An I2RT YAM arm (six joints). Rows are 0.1 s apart.
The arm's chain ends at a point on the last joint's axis. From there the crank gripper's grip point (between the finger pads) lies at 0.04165 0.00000 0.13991 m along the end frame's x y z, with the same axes.
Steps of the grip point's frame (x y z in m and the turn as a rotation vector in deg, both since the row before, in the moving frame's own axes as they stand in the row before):
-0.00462, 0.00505, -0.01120, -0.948, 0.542, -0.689
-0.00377, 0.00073, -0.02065, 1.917, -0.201, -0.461
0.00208, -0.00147, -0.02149, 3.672, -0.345, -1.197
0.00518, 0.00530, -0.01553, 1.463, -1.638, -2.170
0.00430, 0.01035, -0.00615, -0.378, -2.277, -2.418
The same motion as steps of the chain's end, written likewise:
-0.00595, 0.00325, -0.01078, -0.948, 0.542, -0.689
-0.00326, 0.00575, -0.02071, 1.917, -0.201, -0.461
0.00303, 0.00836, -0.02142, 3.672, -0.345, -1.197
0.00929, 0.01039, -0.01660, 1.463, -1.638, -2.170
0.00991, 0.01106, -0.00770, -0.378, -2.277, -2.418

